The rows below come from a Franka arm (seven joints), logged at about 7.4 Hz.
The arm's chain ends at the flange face. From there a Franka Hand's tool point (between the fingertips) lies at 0.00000 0.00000 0.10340 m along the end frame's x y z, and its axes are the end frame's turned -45 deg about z.
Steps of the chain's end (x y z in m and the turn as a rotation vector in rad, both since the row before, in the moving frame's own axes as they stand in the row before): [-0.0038, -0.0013, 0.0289, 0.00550, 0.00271, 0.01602]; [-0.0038, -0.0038, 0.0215, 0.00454, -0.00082, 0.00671]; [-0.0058, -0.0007, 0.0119, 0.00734, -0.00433, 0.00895]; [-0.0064, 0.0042, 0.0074, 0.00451, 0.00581, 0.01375]
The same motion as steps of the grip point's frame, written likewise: [-0.0012, -0.0038, 0.0289, 0.00197, 0.00581, 0.01602]; [0.0003, -0.0058, 0.0215, 0.00379, 0.00263, 0.00671]; [-0.0034, -0.0054, 0.0119, 0.00825, 0.00213, 0.00895]; [-0.0067, -0.0015, 0.0074, -0.00092, 0.00730, 0.01375]
